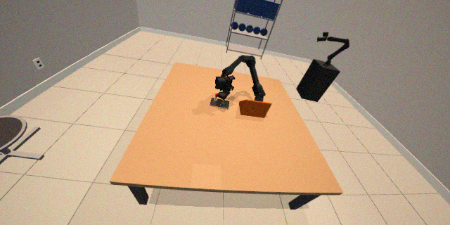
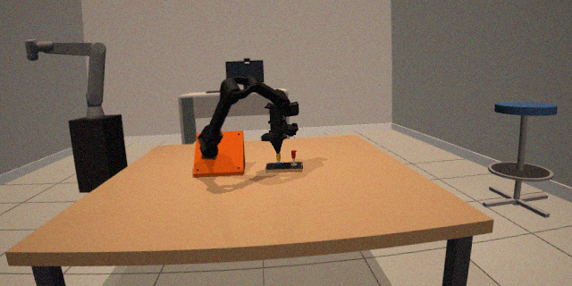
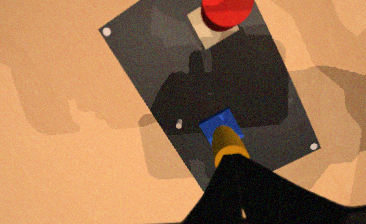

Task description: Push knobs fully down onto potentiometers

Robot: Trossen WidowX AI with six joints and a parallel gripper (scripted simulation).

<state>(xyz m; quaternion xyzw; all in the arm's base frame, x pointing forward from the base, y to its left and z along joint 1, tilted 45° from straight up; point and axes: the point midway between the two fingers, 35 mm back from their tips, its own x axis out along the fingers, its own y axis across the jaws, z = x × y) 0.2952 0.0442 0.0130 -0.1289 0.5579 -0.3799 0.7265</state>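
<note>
Right now the yellow knob is 2 cm below my gripper tip. The rest, counted from my gripper tip: red knob: 7 cm ahead, 3 cm to the right.
</note>
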